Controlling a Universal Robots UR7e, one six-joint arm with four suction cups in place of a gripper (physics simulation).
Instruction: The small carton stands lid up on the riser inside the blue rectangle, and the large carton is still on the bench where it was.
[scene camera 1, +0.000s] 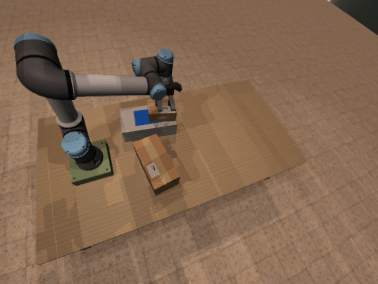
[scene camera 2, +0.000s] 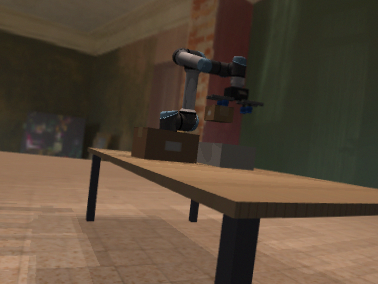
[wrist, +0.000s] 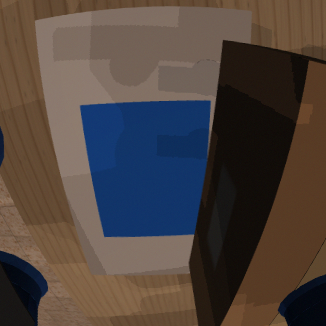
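Pixels of known places: hand, tool point: (wrist: 167, 233); arm's base, link origin: (scene camera 1: 90, 158).
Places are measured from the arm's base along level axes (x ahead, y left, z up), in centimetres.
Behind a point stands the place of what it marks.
The small brown carton (scene camera 1: 162, 115) @(x 45.3, y 8.0, z 21.9 cm) (scene camera 2: 219, 113) @(x 53.6, y 10.2, z 19.3 cm) (wrist: 255, 170) @(x 50.3, y 18.1, z 22.0 cm) hangs roughly level under my suction gripper (scene camera 1: 165, 104) @(x 48.0, y 20.9, z 22.5 cm) (scene camera 2: 234, 106) @(x 48.0, y 20.9, z 22.5 cm), held from above by the cups on one side. The other cups are free beside it. A gap shows between the carton and the grey riser (scene camera 1: 150, 132) @(x 37.8, y 12.1, z -0.2 cm) (scene camera 2: 235, 156) @(x 55.9, y 20.7, z -1.4 cm) (wrist: 140, 42) @(x 52.5, y 22.4, z 4.4 cm) in scene camera 2. The blue rectangle (scene camera 1: 142, 118) @(x 34.0, y 21.1, z 4.4 cm) (wrist: 150, 175) @(x 38.4, y 21.8, z 4.4 cm) is on the riser's top; in the wrist view the carton overlaps its right edge. The large brown carton (scene camera 1: 158, 158) @(x 39.5, y -11.3, z 7.8 cm) (scene camera 2: 165, 146) @(x 46.5, y -13.8, z -0.4 cm) lies on the bench (scene camera 1: 235, 145) @(x 97.5, y -5.2, z -7.6 cm) (scene camera 2: 280, 185) @(x 120.4, y 1.7, z -7.6 cm), a label on its top.
The arm's green base plate (scene camera 1: 92, 175) @(x 1.1, y -10.8, z -0.8 cm) is on the bench left of the large carton in scene camera 1. The large carton is close to the riser's front side. The bench's front edge (scene camera 2: 175, 175) @(x 115.5, y -28.8, z -7.6 cm) shows in scene camera 2.
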